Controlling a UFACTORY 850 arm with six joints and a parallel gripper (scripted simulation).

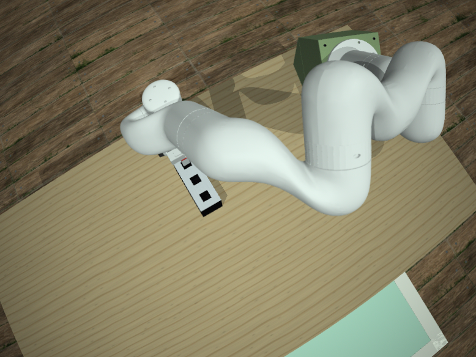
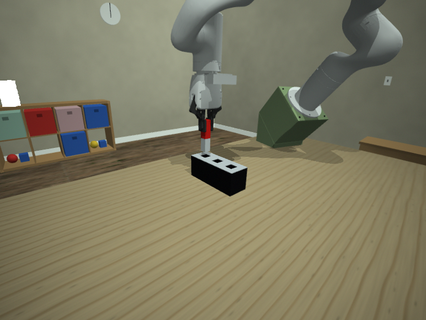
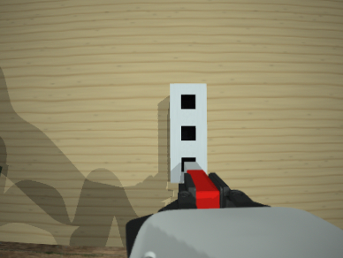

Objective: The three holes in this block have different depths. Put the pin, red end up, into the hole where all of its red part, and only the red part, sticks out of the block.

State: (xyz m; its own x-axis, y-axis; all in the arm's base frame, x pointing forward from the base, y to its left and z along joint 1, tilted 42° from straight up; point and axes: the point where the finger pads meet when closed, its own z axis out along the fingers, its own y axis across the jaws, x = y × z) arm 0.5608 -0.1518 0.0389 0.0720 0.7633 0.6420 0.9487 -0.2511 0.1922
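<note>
Now: the block 140 mm below my hand and 60 mm to the left of it. Round my hand: pin (10 mm below).
</note>
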